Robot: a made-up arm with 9 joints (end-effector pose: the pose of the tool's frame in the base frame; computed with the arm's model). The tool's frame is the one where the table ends. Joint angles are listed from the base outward.
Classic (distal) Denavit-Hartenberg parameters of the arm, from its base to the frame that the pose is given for. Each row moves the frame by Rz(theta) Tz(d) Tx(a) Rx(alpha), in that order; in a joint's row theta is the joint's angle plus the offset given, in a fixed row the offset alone. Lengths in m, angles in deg.
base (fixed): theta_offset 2.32  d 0  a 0.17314  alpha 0
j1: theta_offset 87.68  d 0.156  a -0.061  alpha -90
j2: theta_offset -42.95  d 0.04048  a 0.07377  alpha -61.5
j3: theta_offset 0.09  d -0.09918  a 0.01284  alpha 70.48
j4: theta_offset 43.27  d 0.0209  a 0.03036  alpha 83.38
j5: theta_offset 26.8  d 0.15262  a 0.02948  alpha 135
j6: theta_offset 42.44  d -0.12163  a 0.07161  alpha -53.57
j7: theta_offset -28.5  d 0.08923  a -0.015  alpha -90
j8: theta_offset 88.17  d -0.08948  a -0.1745  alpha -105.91
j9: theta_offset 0  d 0.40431  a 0.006  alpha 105.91
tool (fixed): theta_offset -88.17  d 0.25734  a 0  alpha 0
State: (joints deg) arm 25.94 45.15 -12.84 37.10 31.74 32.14 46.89 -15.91 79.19
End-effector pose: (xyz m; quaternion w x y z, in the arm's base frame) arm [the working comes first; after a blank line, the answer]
Working (the frame after each row of the table, in the pose's form):
after base (fixed): 0.1730 0.0070 0.0000 0.9998 0.0000 0.0000 0.0202
after j1: 0.1997 -0.0478 0.1560 0.3750 -0.3750 -0.5995 0.5995
after j2: 0.1310 0.0007 0.1532 0.1148 -0.5180 -0.8190 0.2185
after j3: 0.1644 0.0347 0.2411 0.3575 -0.2663 -0.5938 0.6698
after j4: 0.1401 0.0249 0.2152 0.2714 -0.5439 0.2833 0.7418
after j5: 0.0186 0.1181 0.2414 0.2621 -0.2449 0.9168 -0.1756
after j6: -0.0891 0.1879 0.3002 0.4436 0.1800 0.7749 0.4126
after j7: -0.0064 0.2187 0.2803 0.4762 -0.0499 0.1825 0.8587
after j8: 0.1534 0.2236 0.1669 0.0196 -0.1377 0.6712 -0.7281
after j9: 0.2431 -0.1702 0.1859 0.0319 0.5763 -0.0734 -0.8133

0.0007 -0.1489 0.2696 0.5430 -0.4650 -0.3482 0.6064
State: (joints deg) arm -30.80 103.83 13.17 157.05 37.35 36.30 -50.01 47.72 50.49
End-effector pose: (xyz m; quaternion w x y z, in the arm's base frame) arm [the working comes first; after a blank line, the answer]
Working (the frame after each row of the table, in the pose's form):
after base (fixed): 0.1730 0.0070 0.0000 0.9998 0.0000 0.0000 0.0202
after j1: 0.1418 -0.0454 0.1560 0.6148 -0.6148 -0.3493 0.3493
after j2: 0.1254 0.0062 0.0916 0.0580 0.7882 0.3043 -0.5318
after j3: 0.2097 0.0502 0.1224 0.3748 -0.7368 0.1284 0.5479
after j4: 0.1907 0.0656 0.1500 0.6226 0.2112 -0.7058 0.2640
after j5: 0.0553 -0.0106 0.1467 0.3291 0.2829 0.2403 0.8683
after j6: -0.0630 -0.0757 0.1057 0.0973 -0.4649 0.3909 -0.7884
after j7: 0.0077 -0.1310 0.1167 0.7290 0.1300 -0.4813 0.4692
after j8: 0.1700 -0.0675 0.2067 0.4141 0.1107 0.8613 -0.2728
after j9: 0.4335 -0.2909 -0.0034 0.0774 -0.6735 -0.3849 0.6263

0.2010 -0.3881 -0.0558 0.4913 -0.2160 -0.7450 0.3961
